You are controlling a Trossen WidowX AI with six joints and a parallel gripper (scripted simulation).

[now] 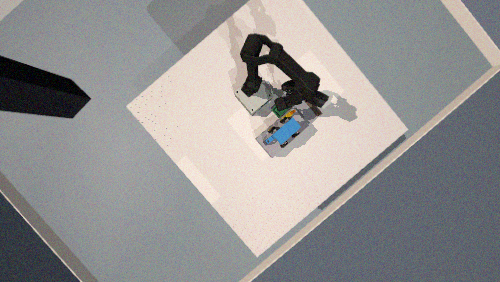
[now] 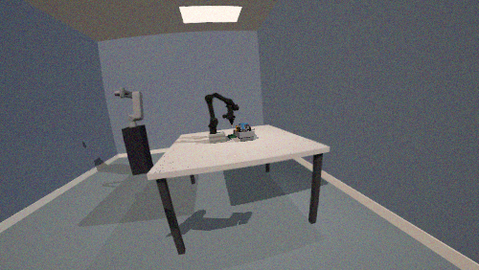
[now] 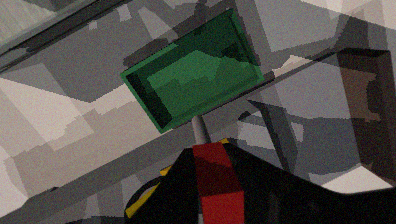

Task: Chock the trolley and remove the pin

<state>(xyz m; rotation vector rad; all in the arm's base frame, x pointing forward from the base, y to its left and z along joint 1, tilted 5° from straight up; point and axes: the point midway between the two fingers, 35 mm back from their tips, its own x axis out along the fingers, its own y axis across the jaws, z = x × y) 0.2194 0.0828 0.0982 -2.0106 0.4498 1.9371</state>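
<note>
Right now my gripper tip is 10 mm past the green tray and 140 mm above it. Round my gripper tip: red-headed stop pin (right at my gripper tip); yellow chock (50 mm ahead, 20 mm to the right, 50 mm below); blue trolley (100 mm ahead, 120 mm to the right, 20 mm below).
</note>
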